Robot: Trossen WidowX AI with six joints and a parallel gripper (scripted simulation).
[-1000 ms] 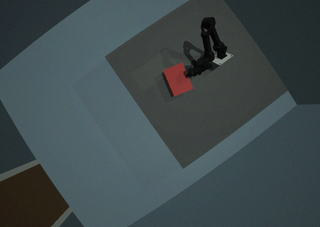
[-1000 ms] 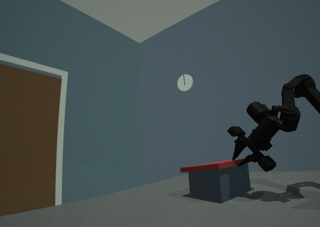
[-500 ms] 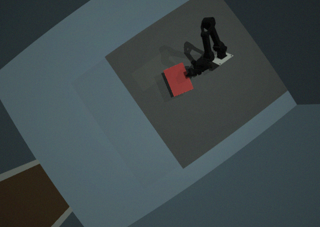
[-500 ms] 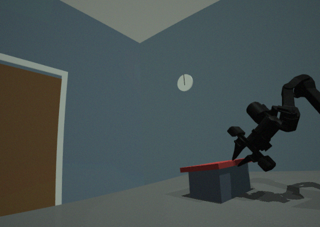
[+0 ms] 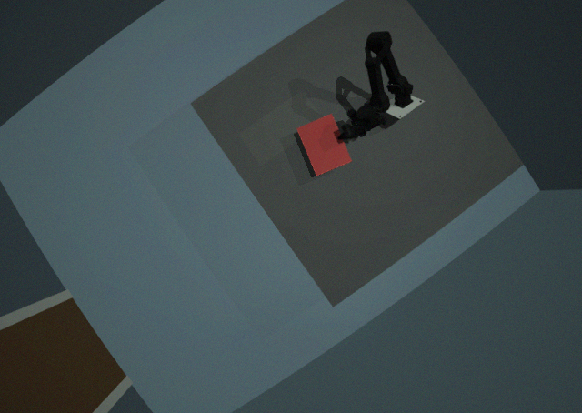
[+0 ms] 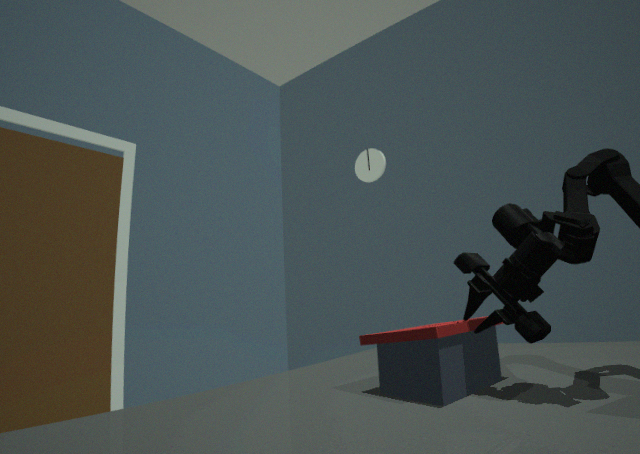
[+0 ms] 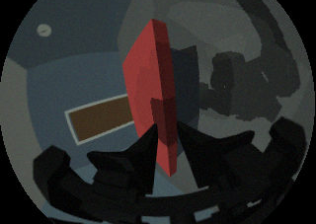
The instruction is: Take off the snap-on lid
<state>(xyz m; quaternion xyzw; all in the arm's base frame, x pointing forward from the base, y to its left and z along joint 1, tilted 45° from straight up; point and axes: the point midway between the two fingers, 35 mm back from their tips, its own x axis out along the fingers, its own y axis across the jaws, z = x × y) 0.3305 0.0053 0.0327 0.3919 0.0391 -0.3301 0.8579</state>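
Right now the lid is 80 mm ahead of my gripper tip and 10 mm to the right of it. Round my gripper tip: blue-grey storage box (70 mm ahead, 60 mm below, 10 mm to the right).
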